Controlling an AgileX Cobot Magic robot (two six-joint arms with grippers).
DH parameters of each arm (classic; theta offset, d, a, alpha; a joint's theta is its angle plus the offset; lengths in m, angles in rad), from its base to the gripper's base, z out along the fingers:
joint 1: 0 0.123 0 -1.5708
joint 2: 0.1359 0 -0.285 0
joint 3: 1.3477 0 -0.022 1.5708
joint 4: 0 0.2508 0 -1.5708
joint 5: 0 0 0.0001 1.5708
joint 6: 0 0.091 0 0
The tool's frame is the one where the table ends.
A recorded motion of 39 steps. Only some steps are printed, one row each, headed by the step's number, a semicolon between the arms.
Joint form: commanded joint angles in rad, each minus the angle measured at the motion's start. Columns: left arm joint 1, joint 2, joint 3, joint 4, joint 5, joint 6; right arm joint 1, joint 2, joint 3, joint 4, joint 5, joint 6.
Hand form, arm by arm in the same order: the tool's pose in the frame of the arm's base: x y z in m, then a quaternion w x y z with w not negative. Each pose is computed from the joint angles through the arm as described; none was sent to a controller.
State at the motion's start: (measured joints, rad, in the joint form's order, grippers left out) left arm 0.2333 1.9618 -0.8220 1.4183 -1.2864 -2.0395; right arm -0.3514 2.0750 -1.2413 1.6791 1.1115 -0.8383
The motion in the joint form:
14: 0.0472 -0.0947 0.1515 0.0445 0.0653 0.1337; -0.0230 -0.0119 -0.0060 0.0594 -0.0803 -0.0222
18: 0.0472 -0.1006 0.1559 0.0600 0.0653 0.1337; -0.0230 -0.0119 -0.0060 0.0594 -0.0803 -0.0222
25: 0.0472 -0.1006 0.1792 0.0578 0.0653 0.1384; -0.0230 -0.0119 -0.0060 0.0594 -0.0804 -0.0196
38: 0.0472 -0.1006 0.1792 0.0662 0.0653 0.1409; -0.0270 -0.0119 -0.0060 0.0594 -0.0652 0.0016
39: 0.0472 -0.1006 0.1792 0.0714 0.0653 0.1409; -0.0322 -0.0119 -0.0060 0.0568 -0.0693 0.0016
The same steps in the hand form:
14: 0.2858 -0.0061 0.1431 0.20165 -0.15539 0.77891 -0.57314; 0.4123 -0.0793 0.1817 0.30661 0.28461 0.73255 0.53699
18: 0.2835 -0.0069 0.1435 0.19804 -0.14941 0.78204 -0.57173; 0.4123 -0.0793 0.1817 0.30661 0.28461 0.73255 0.53699
25: 0.2783 -0.0084 0.1400 0.19073 -0.15539 0.78228 -0.57228; 0.4123 -0.0793 0.1817 0.30593 0.28559 0.73219 0.53735
38: 0.2777 -0.0086 0.1397 0.18915 -0.15139 0.78414 -0.57135; 0.4115 -0.0800 0.1825 0.29924 0.29034 0.72700 0.54556
39: 0.2773 -0.0087 0.1395 0.18773 -0.14952 0.78515 -0.57091; 0.4111 -0.0823 0.1822 0.30074 0.29273 0.72751 0.54277

